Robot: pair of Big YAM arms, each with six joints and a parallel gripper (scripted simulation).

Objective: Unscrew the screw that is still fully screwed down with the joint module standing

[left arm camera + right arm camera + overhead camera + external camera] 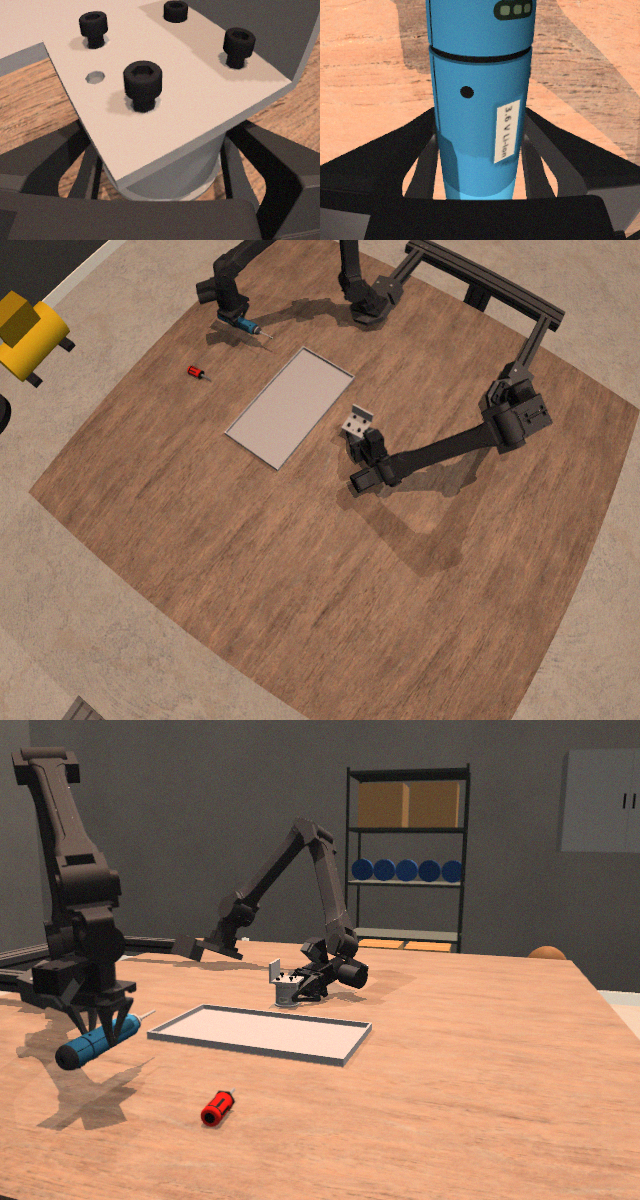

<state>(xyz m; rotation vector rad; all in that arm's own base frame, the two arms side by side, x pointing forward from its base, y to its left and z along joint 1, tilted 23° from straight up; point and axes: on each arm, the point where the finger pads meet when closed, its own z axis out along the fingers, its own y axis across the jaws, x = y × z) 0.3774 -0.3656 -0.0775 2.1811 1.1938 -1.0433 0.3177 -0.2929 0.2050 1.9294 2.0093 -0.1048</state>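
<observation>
My left gripper is now 10 mm below the joint module. From my left hand the other things lie so: shallow grey tray (220 mm to the right, 60 mm ahead, 20 mm below); then pale l-shaped bracket (50 mm above); then red manual screwdriver (550 mm to the right, 180 mm ahead, 10 mm below).
</observation>
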